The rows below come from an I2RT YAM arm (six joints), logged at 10 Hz.
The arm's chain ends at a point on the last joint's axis. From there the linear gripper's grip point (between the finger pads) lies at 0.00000 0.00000 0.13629 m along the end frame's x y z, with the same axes.
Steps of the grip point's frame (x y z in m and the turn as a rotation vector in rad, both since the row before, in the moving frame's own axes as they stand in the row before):
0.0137, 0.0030, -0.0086, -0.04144, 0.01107, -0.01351
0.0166, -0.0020, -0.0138, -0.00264, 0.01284, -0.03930
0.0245, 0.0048, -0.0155, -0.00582, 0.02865, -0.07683
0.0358, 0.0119, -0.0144, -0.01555, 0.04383, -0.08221
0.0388, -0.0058, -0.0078, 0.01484, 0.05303, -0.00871
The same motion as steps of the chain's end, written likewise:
0.0122, -0.0026, -0.0085, -0.04144, 0.01107, -0.01351
0.0148, -0.0023, -0.0138, -0.00264, 0.01284, -0.03930
0.0206, 0.0042, -0.0154, -0.00582, 0.02865, -0.07683
0.0297, 0.0100, -0.0143, -0.01555, 0.04383, -0.08221
0.0316, -0.0037, -0.0076, 0.01484, 0.05303, -0.00871

